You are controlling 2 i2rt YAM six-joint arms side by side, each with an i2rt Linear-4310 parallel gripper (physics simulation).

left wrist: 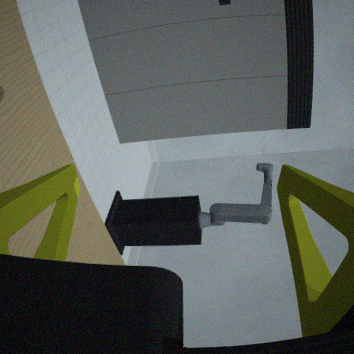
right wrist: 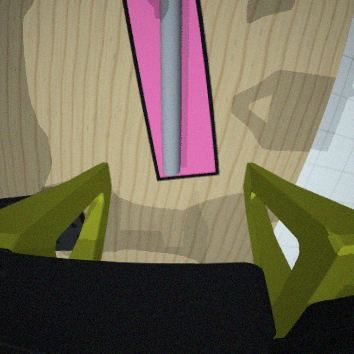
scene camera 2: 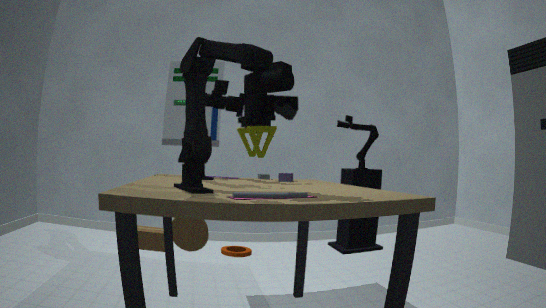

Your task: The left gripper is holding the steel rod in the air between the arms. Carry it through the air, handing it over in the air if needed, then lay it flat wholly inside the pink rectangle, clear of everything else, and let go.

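Places are measured from the left arm's base along level axes (x ahead, y left, z up), in metres.
Pixels of known places: left gripper, fingertip midpoint: (left wrist: 177, 175); right gripper, fingertip midpoint: (right wrist: 176, 174) (scene camera 2: 256, 157); right arm's base at its link origin: (scene camera 2: 191, 189).
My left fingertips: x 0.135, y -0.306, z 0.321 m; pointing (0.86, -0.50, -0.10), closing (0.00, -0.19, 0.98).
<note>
Ahead of a thing's pixels: the offset from my left fingertips to its top centre. "spot": to the spot under its first point. Level surfaces: height alone.
The grey steel rod {dx -0.340, dy -0.510, dz -0.307 m} (scene camera 2: 270, 194) (right wrist: 171, 100) lies flat on the pink rectangle {spot: dx -0.435, dy -0.512, dz -0.319 m} (scene camera 2: 240, 198) (right wrist: 200, 125). In the right wrist view its near end lies just at the inner side of the black border, nearer the left corner; its far end is out of that view. In scene camera 2 the rod's length falls between the rectangle's two ends. My right gripper (scene camera 2: 257, 156) (right wrist: 176, 174) is open and empty, above the table and the rod. My left gripper (left wrist: 177, 175) is open and empty, facing away from the rod; its fingers are hidden behind the right arm in scene camera 2.
A purple block {dx +0.242, dy +0.101, dz -0.281 m} (scene camera 2: 285, 177) and a smaller grey block {dx +0.272, dy +0.316, dz -0.296 m} (scene camera 2: 263, 176) stand on the table {dz -0.321 m} (scene camera 2: 390, 199) behind the rod. A purple strip lies near the arm bases. Beyond the table stands a black pedestal (scene camera 2: 352, 200) (left wrist: 160, 220) with a small arm. An orange ring (scene camera 2: 226, 251) lies on the floor.
</note>
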